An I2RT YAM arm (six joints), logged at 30 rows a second.
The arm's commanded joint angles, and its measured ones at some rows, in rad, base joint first. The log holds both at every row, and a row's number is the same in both.
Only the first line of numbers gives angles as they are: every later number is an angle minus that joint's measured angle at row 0.
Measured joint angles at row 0:
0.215, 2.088, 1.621, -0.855, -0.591, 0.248
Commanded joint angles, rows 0 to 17:
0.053, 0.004, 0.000, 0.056, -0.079, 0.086
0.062, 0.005, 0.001, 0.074, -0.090, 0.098
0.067, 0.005, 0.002, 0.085, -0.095, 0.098
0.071, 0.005, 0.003, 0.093, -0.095, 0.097
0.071, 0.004, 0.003, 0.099, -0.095, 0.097
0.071, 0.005, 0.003, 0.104, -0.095, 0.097
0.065, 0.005, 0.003, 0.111, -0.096, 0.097
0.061, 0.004, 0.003, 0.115, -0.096, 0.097
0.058, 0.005, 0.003, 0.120, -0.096, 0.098
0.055, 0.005, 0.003, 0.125, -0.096, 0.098
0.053, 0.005, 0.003, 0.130, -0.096, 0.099
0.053, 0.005, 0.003, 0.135, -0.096, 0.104
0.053, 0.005, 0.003, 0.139, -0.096, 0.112
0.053, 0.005, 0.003, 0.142, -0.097, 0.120
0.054, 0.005, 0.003, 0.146, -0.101, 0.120
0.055, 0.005, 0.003, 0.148, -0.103, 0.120
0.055, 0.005, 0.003, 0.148, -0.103, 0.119
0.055, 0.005, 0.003, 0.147, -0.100, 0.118
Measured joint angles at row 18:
0.053, 0.000, 0.000, 0.139, -0.086, 0.108
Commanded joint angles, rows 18 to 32:
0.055, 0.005, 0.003, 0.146, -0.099, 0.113
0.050, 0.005, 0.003, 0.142, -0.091, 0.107
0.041, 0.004, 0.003, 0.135, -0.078, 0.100
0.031, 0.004, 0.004, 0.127, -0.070, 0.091
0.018, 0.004, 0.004, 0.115, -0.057, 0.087
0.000, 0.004, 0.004, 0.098, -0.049, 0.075
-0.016, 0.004, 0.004, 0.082, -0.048, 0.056
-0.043, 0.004, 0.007, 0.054, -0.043, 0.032
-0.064, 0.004, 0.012, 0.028, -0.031, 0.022
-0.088, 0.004, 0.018, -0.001, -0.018, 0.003
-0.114, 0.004, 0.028, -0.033, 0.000, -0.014
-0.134, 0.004, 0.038, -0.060, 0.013, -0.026
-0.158, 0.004, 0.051, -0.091, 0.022, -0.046
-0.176, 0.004, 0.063, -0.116, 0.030, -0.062
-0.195, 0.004, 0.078, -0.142, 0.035, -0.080
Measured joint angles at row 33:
-0.118, 0.032, 0.007, -0.115, 0.017, -0.009
